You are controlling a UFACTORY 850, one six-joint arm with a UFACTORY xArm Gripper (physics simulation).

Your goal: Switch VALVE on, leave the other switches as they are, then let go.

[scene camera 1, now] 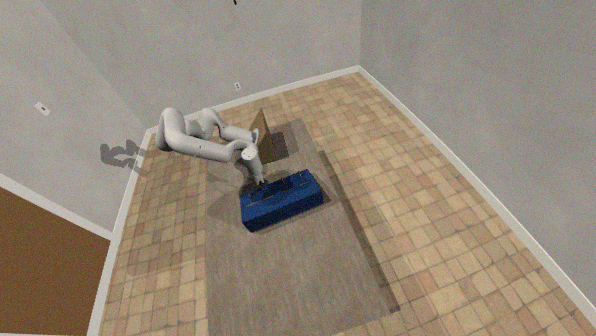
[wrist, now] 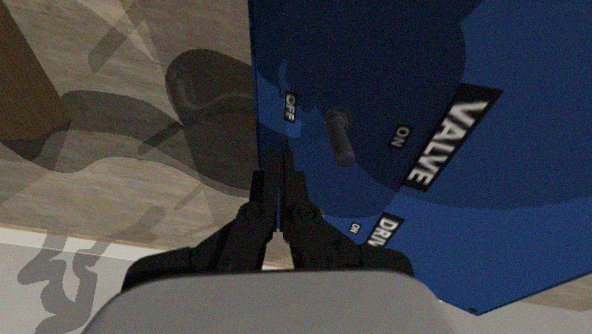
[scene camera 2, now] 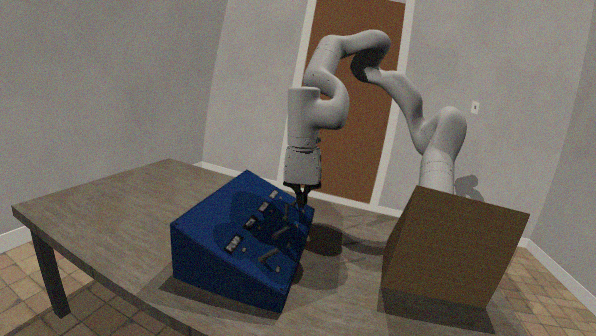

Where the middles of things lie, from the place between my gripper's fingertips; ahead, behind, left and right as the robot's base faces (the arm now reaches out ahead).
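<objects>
The valve lever (wrist: pixel 343 153) is 2 cm below my hand and 2 cm to the left of it, and it sits 4 cm ahead of my hand. I also see a blue switch box (scene camera 2: pixel 217 245), which is 8 cm to the left of my hand, 10 cm ahead of it and 6 cm below it.
</objects>
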